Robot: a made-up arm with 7 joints. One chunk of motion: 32 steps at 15 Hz.
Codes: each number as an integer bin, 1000 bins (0 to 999) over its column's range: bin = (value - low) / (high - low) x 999, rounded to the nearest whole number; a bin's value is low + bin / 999 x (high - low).
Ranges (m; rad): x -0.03..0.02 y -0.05..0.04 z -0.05..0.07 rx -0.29..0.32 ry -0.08..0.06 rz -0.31..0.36
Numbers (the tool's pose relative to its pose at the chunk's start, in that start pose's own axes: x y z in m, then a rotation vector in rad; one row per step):
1: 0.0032 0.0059 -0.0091 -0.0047 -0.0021 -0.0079
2: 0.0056 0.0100 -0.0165 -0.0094 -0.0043 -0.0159
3: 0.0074 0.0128 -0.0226 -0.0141 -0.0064 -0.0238
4: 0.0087 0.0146 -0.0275 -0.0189 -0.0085 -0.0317
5: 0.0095 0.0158 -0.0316 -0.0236 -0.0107 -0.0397
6: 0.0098 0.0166 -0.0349 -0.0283 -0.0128 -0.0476
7: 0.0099 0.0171 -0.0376 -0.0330 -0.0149 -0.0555
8: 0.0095 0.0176 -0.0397 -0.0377 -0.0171 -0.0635
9: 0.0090 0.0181 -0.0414 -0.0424 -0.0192 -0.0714
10: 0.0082 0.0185 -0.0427 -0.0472 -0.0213 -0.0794
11: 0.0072 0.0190 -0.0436 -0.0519 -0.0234 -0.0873
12: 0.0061 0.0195 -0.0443 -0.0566 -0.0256 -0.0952
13: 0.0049 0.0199 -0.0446 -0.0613 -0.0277 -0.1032
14: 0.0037 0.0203 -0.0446 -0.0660 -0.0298 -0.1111
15: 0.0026 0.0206 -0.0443 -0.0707 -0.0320 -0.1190
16: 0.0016 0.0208 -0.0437 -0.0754 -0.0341 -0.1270
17: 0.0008 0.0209 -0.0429 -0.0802 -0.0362 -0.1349
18: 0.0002 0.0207 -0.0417 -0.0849 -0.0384 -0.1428
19: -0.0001 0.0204 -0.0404 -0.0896 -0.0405 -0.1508
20: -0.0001 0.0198 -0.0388 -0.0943 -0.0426 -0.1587
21: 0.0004 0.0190 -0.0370 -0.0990 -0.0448 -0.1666
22: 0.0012 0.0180 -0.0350 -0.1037 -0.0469 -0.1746
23: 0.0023 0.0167 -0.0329 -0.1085 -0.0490 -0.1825
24: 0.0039 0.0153 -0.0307 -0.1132 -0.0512 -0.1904
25: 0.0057 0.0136 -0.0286 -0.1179 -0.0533 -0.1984
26: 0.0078 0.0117 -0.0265 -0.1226 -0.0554 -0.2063
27: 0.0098 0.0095 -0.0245 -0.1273 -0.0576 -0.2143
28: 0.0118 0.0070 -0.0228 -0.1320 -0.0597 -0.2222
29: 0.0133 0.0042 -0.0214 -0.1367 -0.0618 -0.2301
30: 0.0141 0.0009 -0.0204 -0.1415 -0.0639 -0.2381
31: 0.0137 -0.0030 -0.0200 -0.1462 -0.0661 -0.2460
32: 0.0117 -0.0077 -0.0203 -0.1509 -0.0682 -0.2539
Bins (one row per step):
1: 663 620 340 467 556 450
2: 711 666 279 460 540 439
3: 747 697 228 452 525 427
4: 773 717 187 444 510 415
5: 789 730 153 436 495 403
6: 795 739 126 429 480 391
7: 797 745 103 421 465 379
8: 789 750 86 413 449 368
9: 779 756 72 405 434 356
10: 763 760 61 398 419 344
11: 743 766 53 390 404 332
12: 721 771 47 382 388 320
13: 697 776 45 375 373 308
14: 673 780 45 367 358 297
15: 651 784 47 359 343 285
16: 631 786 52 351 328 273
17: 615 787 59 344 313 261
18: 603 785 69 336 297 249
19: 597 781 80 328 282 237
20: 597 775 93 320 267 226
21: 607 766 108 313 251 214
22: 623 755 125 305 236 202
23: 645 740 142 297 221 190
24: 677 725 161 290 206 178
25: 713 706 178 282 191 166
26: 755 685 196 274 176 155
27: 795 660 212 266 160 143
28: 835 633 226 259 145 131
29: 865 602 238 251 130 119
30: 881 565 246 243 115 107
31: 873 522 250 236 99 95
32: 833 470 247 228 84 84

